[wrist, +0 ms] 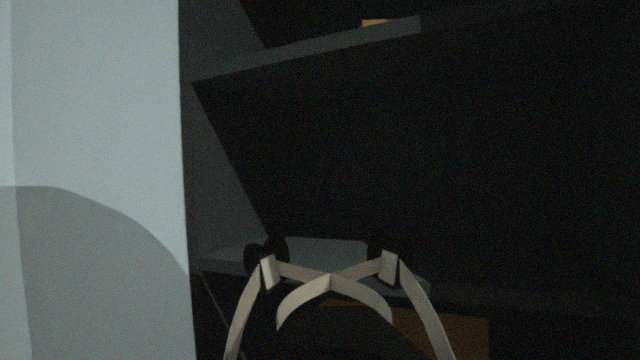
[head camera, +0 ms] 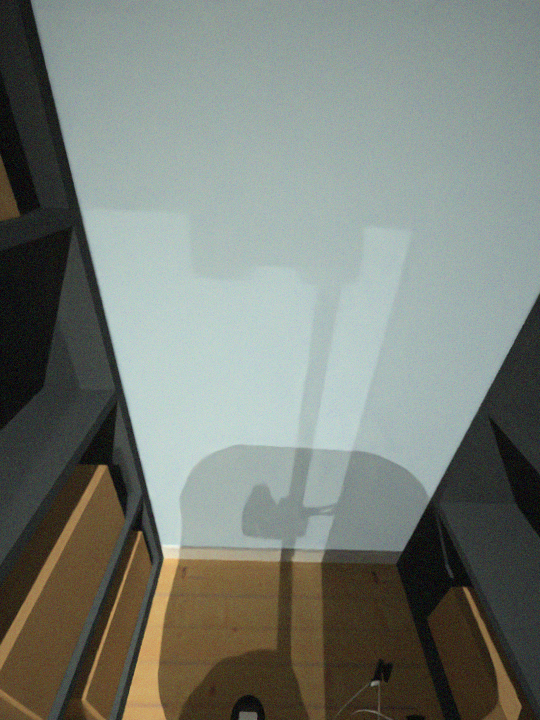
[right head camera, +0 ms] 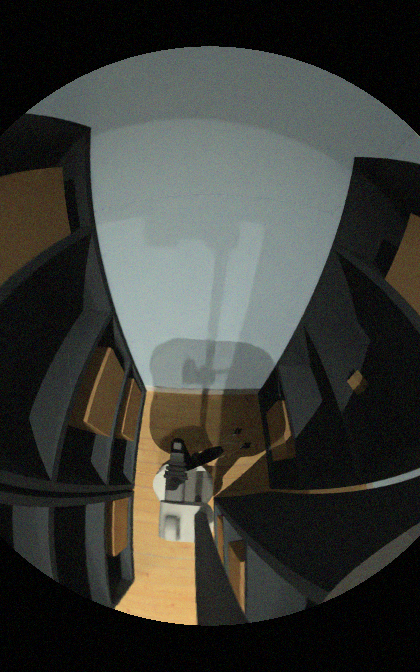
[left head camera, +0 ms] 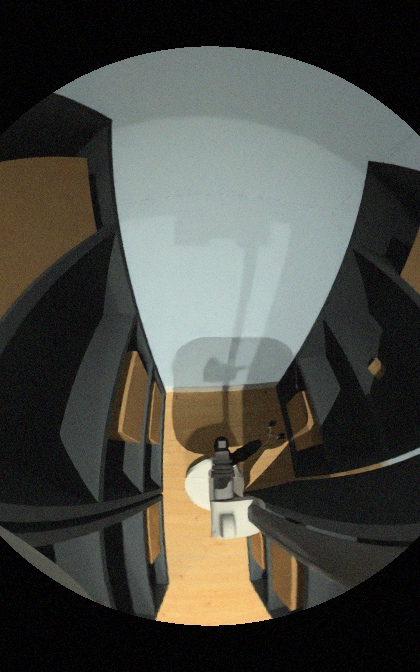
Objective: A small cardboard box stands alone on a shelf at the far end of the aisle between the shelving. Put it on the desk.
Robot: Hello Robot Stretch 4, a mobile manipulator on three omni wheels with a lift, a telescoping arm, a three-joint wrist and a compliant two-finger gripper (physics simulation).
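Frame: origin at the robot's base, x ahead, y left, z up, level; millimetres.
Seen in the pictures: gripper, fingertip midpoint: point(wrist: 327, 250) point(head camera: 407, 689).
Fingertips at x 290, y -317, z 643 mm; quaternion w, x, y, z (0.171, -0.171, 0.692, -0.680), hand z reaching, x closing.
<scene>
Pixels of each thing's top centre, then the offset from my fingertips to it. "spot": a spot on its surface instead. Level surfaces: height alone.
- tan box, middle of its top: point(wrist: 381, 25) 91 mm ahead, 469 mm right, 369 mm up
- lower shelf board, its level: 138 mm down
- Shelving with large cardboard boxes, surface spot: point(head camera: 63, 587) spot: 120 mm ahead, 743 mm left, 53 mm up
- large box, middle of its top: point(wrist: 386, 331) point(head camera: 537, 674) 115 mm ahead, 509 mm right, 325 mm down
- wooden floor, its level: 671 mm down
A small cardboard box point(left head camera: 376, 368) point(right head camera: 356, 381) stands on a dark shelf point(left head camera: 357, 352) point(right head camera: 340, 362) of the right-hand shelving. In the wrist view a thin strip of a tan box point(wrist: 375, 22), seemingly the same one, shows above the edge of a shelf board point(wrist: 340, 42) at the top. My gripper point(head camera: 398, 694) point(left head camera: 276, 430) point(right head camera: 242, 438) point(wrist: 327, 250) is open and empty. It points toward the right-hand shelving, below that board and in front of a lower shelf board point(wrist: 325, 250). The desk does not show in these views.
Shelving with large cardboard boxes point(head camera: 63, 587) point(left head camera: 135, 400) lines the left side. Another large box point(head camera: 465, 645) point(left head camera: 300, 415) point(wrist: 465, 335) stands low on the right. A pale wall point(head camera: 232, 360) closes the aisle ahead. The wooden floor point(head camera: 232, 610) between the shelving is narrow.
</scene>
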